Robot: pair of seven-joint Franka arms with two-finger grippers.
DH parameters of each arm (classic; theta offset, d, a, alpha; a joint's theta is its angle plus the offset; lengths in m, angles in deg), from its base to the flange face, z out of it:
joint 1: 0 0.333 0 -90
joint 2: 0 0 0 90
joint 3: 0 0.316 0.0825 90
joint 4: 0 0 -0.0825 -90
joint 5: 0 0.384 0 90
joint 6: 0 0 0.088 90
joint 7: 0 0.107 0 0
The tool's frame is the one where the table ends.
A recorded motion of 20 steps. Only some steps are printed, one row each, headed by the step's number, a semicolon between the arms.
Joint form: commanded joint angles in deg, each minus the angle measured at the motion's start. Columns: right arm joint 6, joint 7, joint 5, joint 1, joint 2, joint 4, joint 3; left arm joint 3, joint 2, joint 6, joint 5, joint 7, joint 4, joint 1.
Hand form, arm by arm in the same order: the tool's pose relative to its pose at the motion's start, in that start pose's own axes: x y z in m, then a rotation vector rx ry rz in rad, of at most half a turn. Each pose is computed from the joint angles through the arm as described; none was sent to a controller.
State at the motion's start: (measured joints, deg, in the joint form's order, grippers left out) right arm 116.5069 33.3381 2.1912 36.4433 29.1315 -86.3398 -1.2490; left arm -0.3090 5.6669 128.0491 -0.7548 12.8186 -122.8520 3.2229
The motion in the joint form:
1: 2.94 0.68 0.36 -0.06 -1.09 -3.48 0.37; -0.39 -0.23 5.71 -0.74 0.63 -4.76 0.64
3: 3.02 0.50 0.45 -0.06 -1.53 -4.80 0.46; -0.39 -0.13 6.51 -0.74 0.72 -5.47 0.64
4: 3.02 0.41 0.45 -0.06 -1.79 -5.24 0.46; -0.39 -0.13 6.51 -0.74 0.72 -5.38 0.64
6: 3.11 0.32 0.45 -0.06 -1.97 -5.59 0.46; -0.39 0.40 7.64 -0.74 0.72 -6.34 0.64
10: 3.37 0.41 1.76 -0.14 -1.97 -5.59 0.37; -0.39 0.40 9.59 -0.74 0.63 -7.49 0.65
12: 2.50 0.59 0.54 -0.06 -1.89 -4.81 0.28; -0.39 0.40 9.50 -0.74 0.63 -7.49 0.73
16: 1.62 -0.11 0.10 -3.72 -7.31 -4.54 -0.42; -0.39 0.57 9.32 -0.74 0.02 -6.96 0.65
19: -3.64 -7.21 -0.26 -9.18 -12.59 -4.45 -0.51; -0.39 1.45 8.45 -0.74 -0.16 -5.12 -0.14
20: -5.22 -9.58 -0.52 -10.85 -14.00 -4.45 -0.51; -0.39 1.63 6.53 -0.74 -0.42 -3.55 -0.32
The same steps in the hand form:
1: -0.0080 0.0022 0.0107 0.0121 0.0033 0.0120; -0.0140 0.0004 0.0251 -0.0044 0.0223 -0.0030
3: -0.0126 0.0044 0.0160 0.0059 -0.0095 0.0088; -0.0162 0.0008 0.0300 -0.0042 0.0220 -0.0017
4: -0.0141 0.0055 0.0164 0.0041 -0.0121 0.0074; -0.0158 0.0007 0.0294 -0.0039 0.0236 -0.0017
6: -0.0151 0.0062 0.0169 0.0033 -0.0132 0.0060; -0.0190 0.0012 0.0396 -0.0050 0.0174 -0.0022
10: -0.0142 0.0066 0.0165 0.0218 -0.0199 0.0218; -0.0218 0.0016 0.0450 -0.0014 0.0309 -0.0043
12: -0.0126 0.0064 0.0125 0.0044 -0.0119 0.0137; -0.0221 0.0009 0.0451 -0.0017 0.0294 -0.0057
16: 0.0097 0.0510 -0.0541 0.0414 0.0666 0.0700; -0.0194 0.0011 0.0431 -0.0013 0.0324 -0.0149
19: 0.0223 0.1159 -0.1095 0.0322 0.0763 0.0381; -0.0096 0.0066 0.0393 -0.0017 0.0339 -0.0040
20: 0.0243 0.1359 -0.1235 0.0252 0.0768 0.0239; -0.0043 0.0075 0.0324 -0.0042 0.0249 -0.0049

